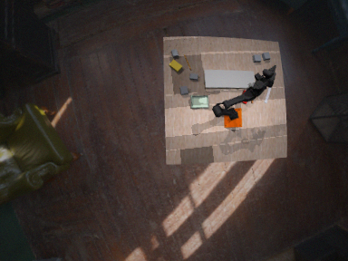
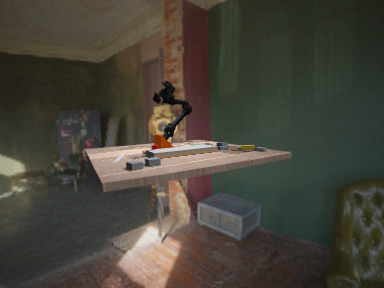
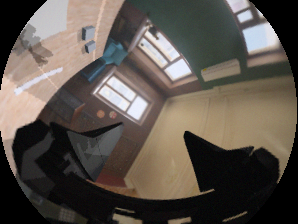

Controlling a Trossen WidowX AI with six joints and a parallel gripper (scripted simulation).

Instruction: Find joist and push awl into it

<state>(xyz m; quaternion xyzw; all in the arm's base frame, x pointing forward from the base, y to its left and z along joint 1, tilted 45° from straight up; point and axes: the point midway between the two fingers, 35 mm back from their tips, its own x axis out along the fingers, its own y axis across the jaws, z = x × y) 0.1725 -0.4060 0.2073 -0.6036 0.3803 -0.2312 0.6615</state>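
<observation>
Now: the red stud finder 45 cm below my gripper tip, 7 cm behind it and 2 cm to the right of it. From my gripper tip the other things lie so: white strip (50 cm below, 32 cm to the right, 4 cm behind); awl (49 cm below, 10 cm to the right, 8 cm behind); square indicator (44 cm below, 6 cm behind, 3 cm to the right).
</observation>
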